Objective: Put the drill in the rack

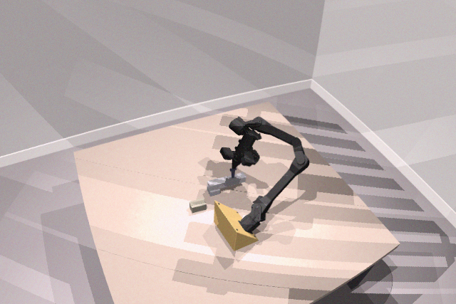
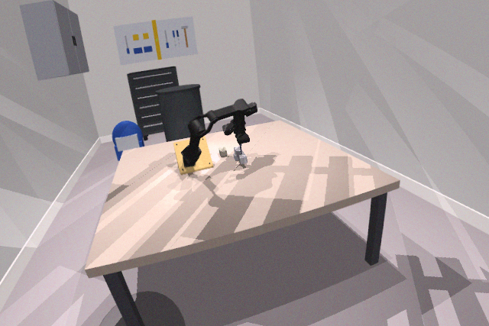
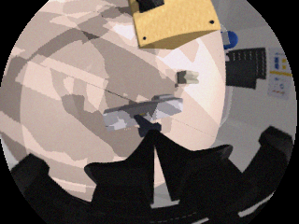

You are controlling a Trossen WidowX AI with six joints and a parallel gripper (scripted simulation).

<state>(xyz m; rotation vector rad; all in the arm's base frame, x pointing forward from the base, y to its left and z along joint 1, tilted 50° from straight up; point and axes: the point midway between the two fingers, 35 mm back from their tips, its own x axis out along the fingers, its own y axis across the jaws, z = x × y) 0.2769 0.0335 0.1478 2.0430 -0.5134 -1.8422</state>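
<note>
Right now my gripper tip is 30 mm above the blue key. From my gripper tip the other things lie so: light grey fixture block (30 mm to the left, 90 mm below); rack (70 mm behind, 200 mm to the left, 110 mm below); drill (50 mm to the left, 80 mm below).
</note>
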